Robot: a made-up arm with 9 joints. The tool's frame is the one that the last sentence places.
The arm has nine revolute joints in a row. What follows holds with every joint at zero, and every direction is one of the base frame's. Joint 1 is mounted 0.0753 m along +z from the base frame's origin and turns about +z. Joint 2 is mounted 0.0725 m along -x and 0.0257 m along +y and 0.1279 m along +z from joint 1 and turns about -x. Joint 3 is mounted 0.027 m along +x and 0.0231 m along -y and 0.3 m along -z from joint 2 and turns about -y. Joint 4 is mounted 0.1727 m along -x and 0.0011 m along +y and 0.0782 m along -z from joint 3 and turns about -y. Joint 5 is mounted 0.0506 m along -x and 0.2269 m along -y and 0.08 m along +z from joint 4 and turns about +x. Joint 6 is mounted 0.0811 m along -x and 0.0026 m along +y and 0.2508 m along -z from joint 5 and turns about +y. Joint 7 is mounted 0.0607 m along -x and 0.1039 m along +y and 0.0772 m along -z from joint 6 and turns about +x. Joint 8 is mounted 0.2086 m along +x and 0.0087 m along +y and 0.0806 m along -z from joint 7 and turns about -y. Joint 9 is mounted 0.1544 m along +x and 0.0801 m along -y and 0.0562 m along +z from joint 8 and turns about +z. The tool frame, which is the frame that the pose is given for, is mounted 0.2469 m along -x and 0.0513 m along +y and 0.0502 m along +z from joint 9; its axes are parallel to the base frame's.
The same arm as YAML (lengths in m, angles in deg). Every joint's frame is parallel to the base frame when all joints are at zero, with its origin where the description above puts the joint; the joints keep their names.
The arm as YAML. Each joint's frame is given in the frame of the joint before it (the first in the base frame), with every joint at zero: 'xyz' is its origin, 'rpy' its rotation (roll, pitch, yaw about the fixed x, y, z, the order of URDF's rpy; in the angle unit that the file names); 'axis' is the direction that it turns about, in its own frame. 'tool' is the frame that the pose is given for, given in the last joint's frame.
units:
  length: m
  angle: deg
joints:
  - name: joint 1
    type: revolute
    origin:
      xyz: [0.0, 0.0, 0.0753]
      rpy: [0.0, 0.0, 0.0]
    axis: "+z"
  - name: joint 2
    type: revolute
    origin:
      xyz: [-0.0725, 0.0257, 0.1279]
      rpy: [0.0, 0.0, 0.0]
    axis: "-x"
  - name: joint 3
    type: revolute
    origin:
      xyz: [0.027, -0.0231, -0.3]
      rpy: [0.0, 0.0, 0.0]
    axis: "-y"
  - name: joint 4
    type: revolute
    origin:
      xyz: [-0.1727, 0.0011, -0.0782]
      rpy: [0.0, 0.0, 0.0]
    axis: "-y"
  - name: joint 5
    type: revolute
    origin:
      xyz: [-0.0506, -0.2269, 0.08]
      rpy: [0.0, 0.0, 0.0]
    axis: "+x"
  - name: joint 6
    type: revolute
    origin:
      xyz: [-0.0811, 0.0026, -0.2508]
      rpy: [0.0, 0.0, 0.0]
    axis: "+y"
  - name: joint 7
    type: revolute
    origin:
      xyz: [-0.0607, 0.1039, -0.0772]
      rpy: [0.0, 0.0, 0.0]
    axis: "+x"
  - name: joint 8
    type: revolute
    origin:
      xyz: [0.2086, 0.0087, -0.0806]
      rpy: [0.0, 0.0, 0.0]
    axis: "-y"
  - name: joint 9
    type: revolute
    origin:
      xyz: [0.1544, -0.0801, 0.0562]
      rpy: [0.0, 0.0, 0.0]
    axis: "+z"
tool:
  origin:
    xyz: [-0.2469, 0.0513, 0.0502]
    rpy: [0.0, 0.0, 0.0]

